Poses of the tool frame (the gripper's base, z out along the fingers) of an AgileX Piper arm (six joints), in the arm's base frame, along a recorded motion.
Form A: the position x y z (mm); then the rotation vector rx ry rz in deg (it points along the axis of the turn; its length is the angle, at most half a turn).
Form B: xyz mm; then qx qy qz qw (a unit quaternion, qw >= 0). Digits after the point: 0 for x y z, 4 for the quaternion.
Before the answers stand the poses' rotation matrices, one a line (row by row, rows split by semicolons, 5 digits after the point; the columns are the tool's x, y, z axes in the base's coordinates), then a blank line. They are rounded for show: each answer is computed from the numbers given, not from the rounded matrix.
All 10 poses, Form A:
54 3 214 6.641 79.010 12.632
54 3 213 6.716 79.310 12.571
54 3 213 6.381 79.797 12.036
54 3 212 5.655 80.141 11.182
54 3 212 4.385 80.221 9.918
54 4 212 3.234 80.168 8.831
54 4 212 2.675 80.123 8.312
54 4 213 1.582 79.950 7.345
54 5 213 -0.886 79.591 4.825
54 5 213 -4.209 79.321 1.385
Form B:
0.17437 -0.08741 0.98079; 0.22274 0.97373 0.04718; -0.95916 0.21024 0.18926
0.16947 -0.08530 0.98184; 0.22251 0.97384 0.04619; -0.96009 0.21064 0.18402
0.16251 -0.08135 0.98335; 0.21231 0.97613 0.04567; -0.96359 0.20136 0.17590
0.15857 -0.07796 0.98427; 0.19444 0.97982 0.04628; -0.96801 0.18404 0.17053
0.15976 -0.07576 0.98424; 0.16623 0.98488 0.04882; -0.97306 0.15581 0.16994
0.16264 -0.07460 0.98386; 0.14135 0.98861 0.05159; -0.97651 0.13067 0.17134
0.16429 -0.07414 0.98362; 0.12935 0.99018 0.05303; -0.97789 0.11852 0.17227
0.16877 -0.07385 0.98288; 0.10647 0.99272 0.05631; -0.97989 0.09514 0.17541
0.17818 -0.06866 0.98160; 0.05043 0.99689 0.06057; -0.98270 0.03870 0.18109
0.18548 -0.06035 0.98079; -0.02607 0.99746 0.06630; -0.98230 -0.03787 0.18343

54 3 214 0.0533 0.6344 0.1014 0.7644
54 3 213 0.0539 0.6365 0.1009 0.7628
54 3 213 0.0512 0.6399 0.0965 0.7607
54 3 212 0.0453 0.6424 0.0896 0.7598
54 3 212 0.0352 0.6433 0.0795 0.7607
54 4 212 0.0259 0.6432 0.0708 0.7620
54 4 212 0.0215 0.6430 0.0667 0.7627
54 4 213 0.0127 0.6420 0.0590 0.7643
54 5 213 -0.0071 0.6398 0.0388 0.7675
54 5 213 -0.0339 0.6381 0.0111 0.7692

